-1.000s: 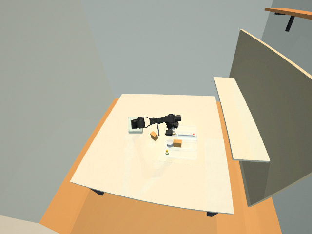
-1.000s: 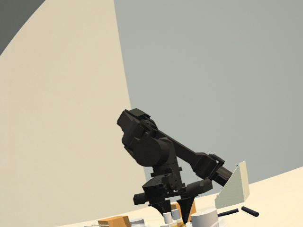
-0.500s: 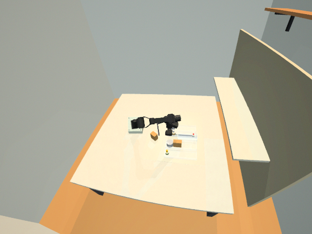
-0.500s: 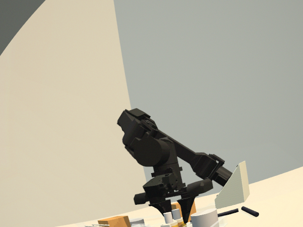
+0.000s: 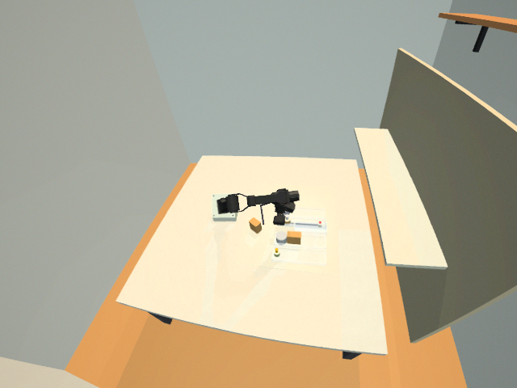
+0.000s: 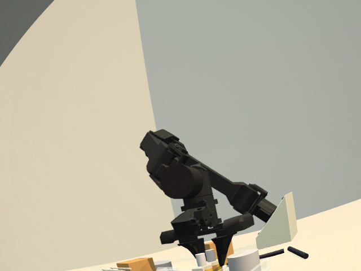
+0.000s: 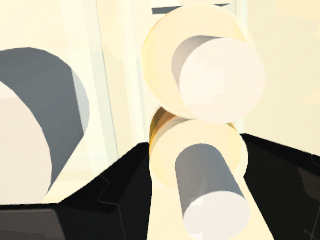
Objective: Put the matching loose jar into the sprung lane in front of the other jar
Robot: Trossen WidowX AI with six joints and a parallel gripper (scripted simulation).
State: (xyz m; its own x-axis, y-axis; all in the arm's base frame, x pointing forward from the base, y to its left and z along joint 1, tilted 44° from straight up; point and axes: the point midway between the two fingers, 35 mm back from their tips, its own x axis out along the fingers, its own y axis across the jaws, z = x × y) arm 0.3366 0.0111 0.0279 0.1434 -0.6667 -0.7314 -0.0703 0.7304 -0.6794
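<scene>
My gripper tip is now 15 cm short of the pusher plate, 2 cm to the left of it and 2 cm below it. Also, from my gripper tip: red mark (22 cm ahead, 4 cm above, 2 cm to the right); then shelf unit (51 cm ahead, 34 cm above, 5 cm to the left); then sprung lane (15 cm ahead, 2 cm to the right, 1 cm below).
</scene>
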